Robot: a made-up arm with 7 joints. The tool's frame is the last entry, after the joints. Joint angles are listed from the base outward.
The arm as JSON. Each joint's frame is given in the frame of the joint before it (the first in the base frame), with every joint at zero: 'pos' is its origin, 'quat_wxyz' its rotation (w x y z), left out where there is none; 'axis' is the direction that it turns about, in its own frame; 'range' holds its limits. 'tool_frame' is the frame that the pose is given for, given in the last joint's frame.
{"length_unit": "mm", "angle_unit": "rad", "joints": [
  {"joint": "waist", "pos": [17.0, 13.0, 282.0], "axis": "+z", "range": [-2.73, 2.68]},
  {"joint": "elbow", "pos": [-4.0, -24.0, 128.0], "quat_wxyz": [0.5, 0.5, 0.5, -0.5], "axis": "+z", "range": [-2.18, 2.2]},
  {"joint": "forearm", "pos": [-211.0, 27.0, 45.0], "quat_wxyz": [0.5, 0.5, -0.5, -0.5], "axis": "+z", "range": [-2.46, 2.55]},
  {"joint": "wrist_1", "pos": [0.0, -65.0, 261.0], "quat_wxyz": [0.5, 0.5, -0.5, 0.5], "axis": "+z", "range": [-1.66, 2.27]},
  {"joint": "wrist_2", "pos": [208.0, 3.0, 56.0], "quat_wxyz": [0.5, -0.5, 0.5, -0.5], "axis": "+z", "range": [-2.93, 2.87]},
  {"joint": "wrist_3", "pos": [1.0, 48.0, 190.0], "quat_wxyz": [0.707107, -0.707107, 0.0, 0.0], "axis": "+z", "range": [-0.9, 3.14]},
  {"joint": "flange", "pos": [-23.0, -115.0, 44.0], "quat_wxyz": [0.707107, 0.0, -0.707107, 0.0], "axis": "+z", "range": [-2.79, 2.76]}
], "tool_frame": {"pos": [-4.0, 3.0, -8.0], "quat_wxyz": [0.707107, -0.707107, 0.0, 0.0]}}
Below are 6 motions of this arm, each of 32 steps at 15 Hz.
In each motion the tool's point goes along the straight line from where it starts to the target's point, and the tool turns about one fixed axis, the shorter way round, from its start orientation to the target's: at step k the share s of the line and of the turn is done. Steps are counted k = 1, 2, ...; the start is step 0. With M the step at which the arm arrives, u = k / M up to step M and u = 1 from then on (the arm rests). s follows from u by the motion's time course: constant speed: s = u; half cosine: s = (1 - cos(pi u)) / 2; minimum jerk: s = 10 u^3 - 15 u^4 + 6 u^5.
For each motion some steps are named. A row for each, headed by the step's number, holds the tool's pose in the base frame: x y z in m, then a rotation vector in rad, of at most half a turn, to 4 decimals.
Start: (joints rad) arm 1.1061 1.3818 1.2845 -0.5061 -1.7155 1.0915 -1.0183
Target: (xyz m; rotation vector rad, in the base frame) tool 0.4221 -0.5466 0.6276 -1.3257 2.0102 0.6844
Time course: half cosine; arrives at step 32
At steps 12, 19, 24, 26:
12: 0.0447 -0.7911 0.4024 -0.7838 1.6619 0.0871
19: 0.2284 -0.6721 0.5120 -1.0461 1.8487 0.3641
24: 0.3422 -0.5984 0.5799 -1.2100 1.9485 0.5485
26: 0.3761 -0.5764 0.6001 -1.2591 1.9756 0.6055

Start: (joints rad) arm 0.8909 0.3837 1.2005 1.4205 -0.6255 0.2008 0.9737
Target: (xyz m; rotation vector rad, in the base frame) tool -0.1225 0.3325 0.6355 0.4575 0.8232 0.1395
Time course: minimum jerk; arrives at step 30
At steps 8, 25, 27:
8: -0.3328 0.2246 0.9810 2.3299 -0.4602 0.0512
25: -0.1310 0.3281 0.6495 0.5409 0.7857 0.1384
27: -0.1245 0.3314 0.6389 0.4777 0.8143 0.1392

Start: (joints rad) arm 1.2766 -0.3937 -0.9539 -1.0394 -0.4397 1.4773 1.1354
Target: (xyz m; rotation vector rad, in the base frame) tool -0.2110 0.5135 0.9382 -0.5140 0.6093 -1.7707
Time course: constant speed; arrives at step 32
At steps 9, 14, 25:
9: -0.2653 0.2754 0.9761 -1.1085 -0.0408 -1.1314
14: -0.2535 0.3272 0.9679 -0.9974 0.0983 -1.2859
25: -0.2275 0.4410 0.9497 -0.7175 0.4092 -1.5964

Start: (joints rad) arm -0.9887 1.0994 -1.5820 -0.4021 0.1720 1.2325 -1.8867
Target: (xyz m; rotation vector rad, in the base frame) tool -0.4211 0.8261 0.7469 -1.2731 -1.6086 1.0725
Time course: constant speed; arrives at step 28
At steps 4, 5, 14, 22, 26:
4: -0.2680 0.7495 0.8201 -2.4015 -0.7892 0.1880
5: -0.2744 0.7527 0.8170 -2.3665 -0.8335 0.2309
14: -0.3318 0.7814 0.7896 -1.9999 -1.1940 0.5953
22: -0.3828 0.8069 0.7652 -1.6050 -1.4536 0.8826
26: -0.4083 0.8197 0.7530 -1.3868 -1.5608 1.0118

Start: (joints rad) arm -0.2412 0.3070 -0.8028 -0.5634 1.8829 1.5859 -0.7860
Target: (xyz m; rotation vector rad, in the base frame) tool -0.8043 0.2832 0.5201 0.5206 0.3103 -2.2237
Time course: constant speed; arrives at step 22
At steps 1, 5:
1: -0.2815 0.1323 1.2149 -1.0550 0.4526 -1.8530
5: -0.3811 0.1611 1.0826 -0.7710 0.4370 -1.9791

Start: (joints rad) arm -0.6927 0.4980 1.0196 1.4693 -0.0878 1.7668 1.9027
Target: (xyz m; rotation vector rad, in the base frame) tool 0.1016 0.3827 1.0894 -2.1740 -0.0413 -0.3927
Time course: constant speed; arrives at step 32
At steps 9, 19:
9: 0.0864 0.3330 1.0676 -1.9914 0.4253 0.6431
19: 0.0930 0.3546 1.0771 -2.1163 0.2285 0.1996

